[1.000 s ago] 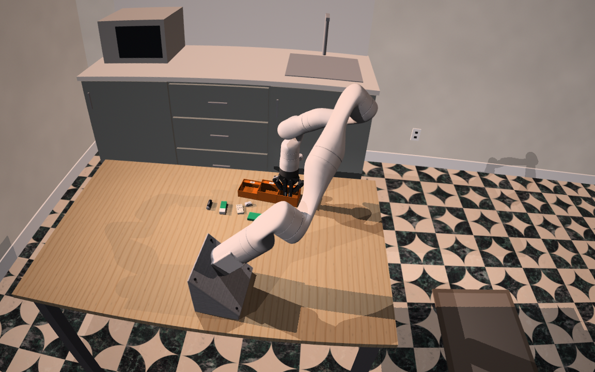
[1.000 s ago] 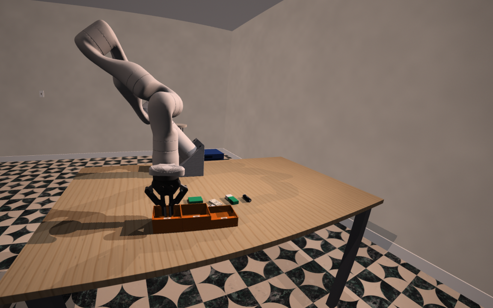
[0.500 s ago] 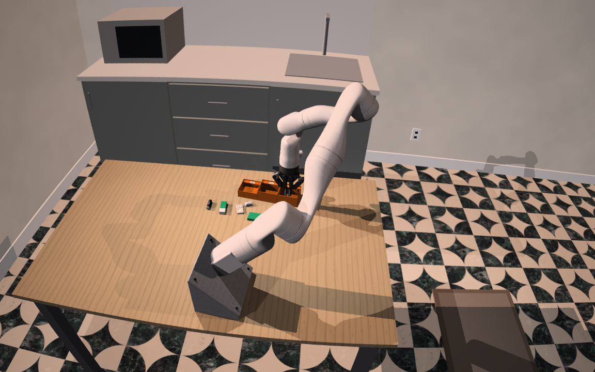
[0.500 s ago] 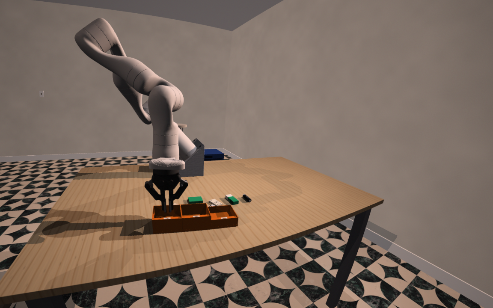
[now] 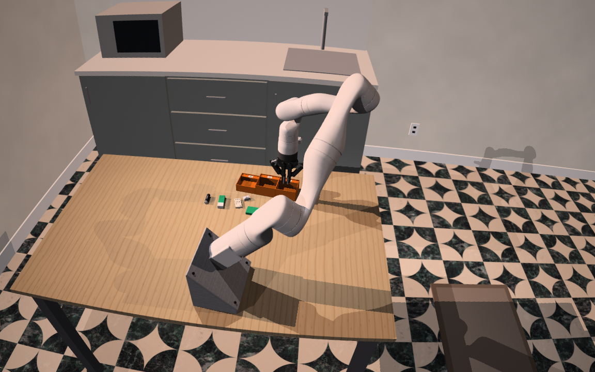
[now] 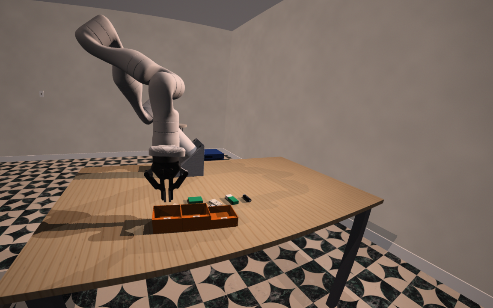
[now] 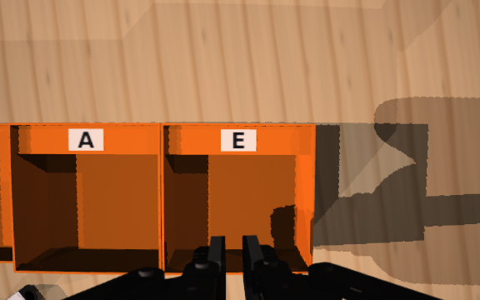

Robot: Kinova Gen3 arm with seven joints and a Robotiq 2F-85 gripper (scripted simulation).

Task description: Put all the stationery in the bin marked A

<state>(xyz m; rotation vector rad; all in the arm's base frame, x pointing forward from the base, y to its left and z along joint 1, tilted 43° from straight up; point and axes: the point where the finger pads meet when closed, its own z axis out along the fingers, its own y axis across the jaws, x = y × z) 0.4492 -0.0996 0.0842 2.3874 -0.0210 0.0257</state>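
The orange three-compartment bin is 30 mm ahead of my hand, 80 mm to the left of it and 70 mm below it. From my hand the other things lie so: white pencil sharpener: 50 mm behind, 150 mm to the left, 80 mm below; green-and-white eraser: 110 mm behind, 240 mm to the left, 80 mm below; green block: 120 mm behind, 110 mm to the left, 80 mm below.
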